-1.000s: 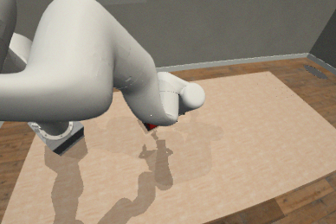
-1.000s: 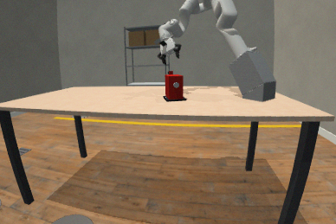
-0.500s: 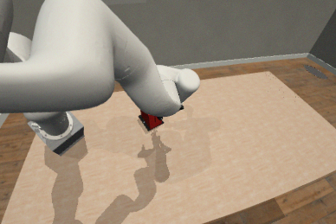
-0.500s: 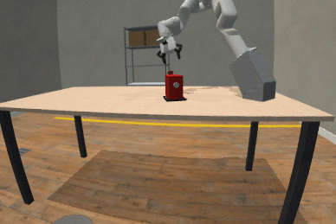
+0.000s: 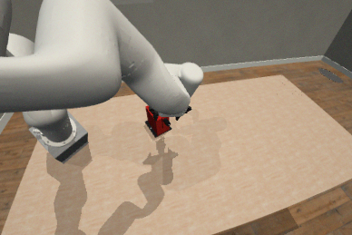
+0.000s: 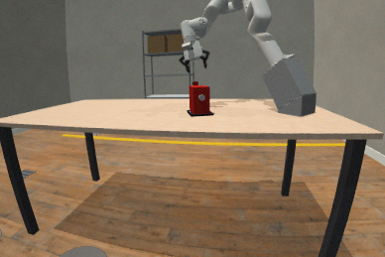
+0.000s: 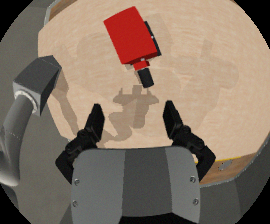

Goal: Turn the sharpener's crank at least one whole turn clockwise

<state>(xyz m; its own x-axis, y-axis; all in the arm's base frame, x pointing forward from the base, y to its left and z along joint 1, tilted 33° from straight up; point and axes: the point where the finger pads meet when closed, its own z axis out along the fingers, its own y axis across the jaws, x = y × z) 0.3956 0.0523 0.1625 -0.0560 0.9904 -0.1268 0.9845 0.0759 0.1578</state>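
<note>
My gripper is now 8 cm above the crank knob, 3 cm to the right of it and 1 cm short of it.
</note>
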